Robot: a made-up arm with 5 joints.
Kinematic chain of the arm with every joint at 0, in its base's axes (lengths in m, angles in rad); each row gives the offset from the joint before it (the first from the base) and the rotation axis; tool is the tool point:
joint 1: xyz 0 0 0.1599 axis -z
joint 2: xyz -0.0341 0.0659 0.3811 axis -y
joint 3: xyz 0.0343 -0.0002 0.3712 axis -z
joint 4: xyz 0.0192 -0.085 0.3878 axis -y
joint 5: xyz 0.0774 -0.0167 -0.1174 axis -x
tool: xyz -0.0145 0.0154 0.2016
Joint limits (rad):
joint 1: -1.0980..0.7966
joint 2: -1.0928..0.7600
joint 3: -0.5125..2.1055
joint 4: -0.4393..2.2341
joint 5: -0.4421..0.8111
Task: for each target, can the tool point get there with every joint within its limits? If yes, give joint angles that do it. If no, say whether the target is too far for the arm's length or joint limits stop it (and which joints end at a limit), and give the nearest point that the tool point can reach.
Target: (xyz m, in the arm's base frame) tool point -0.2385 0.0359 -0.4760
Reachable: no: joint limits stop it (at a limit: joint 1, joint 2, joint 4, joint 5) | nearest point 0.2367 0.6474 0.7666 | short by 1.464 m
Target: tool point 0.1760 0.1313 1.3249
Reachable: yes | joints -0.7489 -0.2381 1.0096 -0.1129 0.3107
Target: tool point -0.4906 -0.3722 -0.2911
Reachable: no: joint limits stop it (at a limit: joint 2, joint 4, joint 5) | nearest point -0.5391 -0.4090 0.9881 | short by 1.281 m
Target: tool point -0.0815 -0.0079 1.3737
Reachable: yes | joints -0.5980 -0.0996 1.0211 1.5333 -0.2954
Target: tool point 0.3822 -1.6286 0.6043
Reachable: no: too far | nearest point 0.4706 -0.6171 0.8056 | short by 1.035 m
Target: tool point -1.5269 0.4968 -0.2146
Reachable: no: too far | nearest point -0.6741 0.2193 1.0017 | short by 1.511 m
